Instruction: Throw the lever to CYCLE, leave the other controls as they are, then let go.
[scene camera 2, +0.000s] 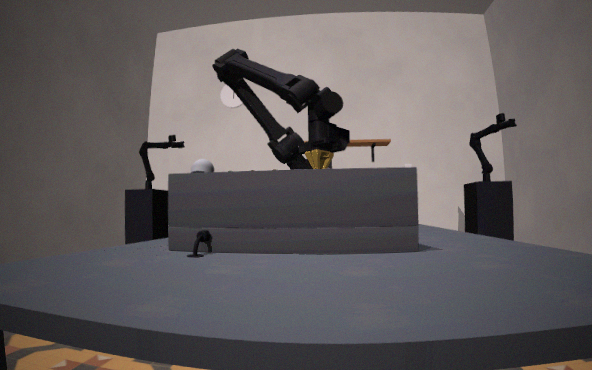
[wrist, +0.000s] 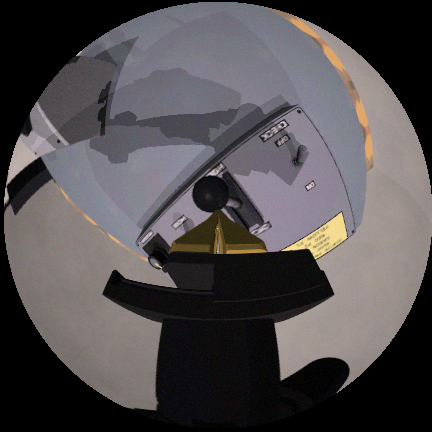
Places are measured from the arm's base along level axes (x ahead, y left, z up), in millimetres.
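Where they show: gripper, between the fingertips: (wrist: 217, 214).
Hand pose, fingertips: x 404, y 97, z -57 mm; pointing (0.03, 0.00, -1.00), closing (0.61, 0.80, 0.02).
Each offset is from my fingertips to the top centre of the thing. "spot": to the spot under its first point. Level surfaces: height alone.
In the wrist view the lever's black ball knob {dx +8, dy +6, dz +5 mm} (wrist: 211, 194) stands just beyond my fingertips, on a grey shaft from a dark slot {spot: dx +48, dy +22, dz -58 mm} (wrist: 246, 204) in the control panel (wrist: 320, 205). The knob covers part of the label at the slot's upper end; the label at the lower end is too blurred to read. My gripper (scene camera 2: 319, 167) (wrist: 217, 214) is shut and empty, its tips close to the knob; whether they touch is unclear. A toggle switch {spot: dx +12, dy +122, dz -37 mm} (wrist: 301, 154) stands between OFF and ON labels, below CHECK. Another control {spot: dx +48, dy -222, dz -42 mm} (wrist: 156, 261) shows partly at the panel's lower left.
A grey block (scene camera 2: 292, 200) hides the panel in the scene view. A white dome {spot: dx +227, dy -222, dz +16 mm} (scene camera 2: 202, 166) shows over its left end. A small black hooked object {spot: dx +269, dy -199, dz -132 mm} (scene camera 2: 203, 239) stands before it on the blue-grey table {dz -160 mm} (scene camera 2: 300, 300). A yellow label {spot: dx +182, dy +120, dz -16 mm} (wrist: 322, 237) is on the panel.
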